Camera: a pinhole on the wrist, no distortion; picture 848 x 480 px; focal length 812.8 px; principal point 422.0 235.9 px. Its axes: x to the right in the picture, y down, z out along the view. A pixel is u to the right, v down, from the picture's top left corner.
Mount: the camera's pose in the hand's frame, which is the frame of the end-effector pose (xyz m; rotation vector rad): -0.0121 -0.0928 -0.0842 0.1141 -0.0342 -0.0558
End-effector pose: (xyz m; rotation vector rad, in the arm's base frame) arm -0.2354 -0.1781 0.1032 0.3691 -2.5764 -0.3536
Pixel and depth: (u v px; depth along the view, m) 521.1 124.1 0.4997
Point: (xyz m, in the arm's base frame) -0.4256 -0.3197 -0.2944
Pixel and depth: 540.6 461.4 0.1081
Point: -0.2359 -0.2444 0.0570
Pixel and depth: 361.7 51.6 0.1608
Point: -0.2175 -0.2912 -0.0167
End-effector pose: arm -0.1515 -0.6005 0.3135 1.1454 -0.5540 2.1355
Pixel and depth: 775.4 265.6 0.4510
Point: 0.0907 -0.6779 0.6609
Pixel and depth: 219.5 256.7 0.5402
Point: 0.2684 -0.8444 0.4200
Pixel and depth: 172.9 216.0 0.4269
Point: 0.2077 -0.7621 0.3653
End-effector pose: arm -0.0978 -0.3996 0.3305 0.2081 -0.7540 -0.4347
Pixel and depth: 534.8 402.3 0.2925
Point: -0.2554 -0.4763 0.4733
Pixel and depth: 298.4 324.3 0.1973
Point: -0.2363 -0.4630 0.3509
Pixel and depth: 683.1 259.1 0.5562
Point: -0.3818 -0.6130 0.7097
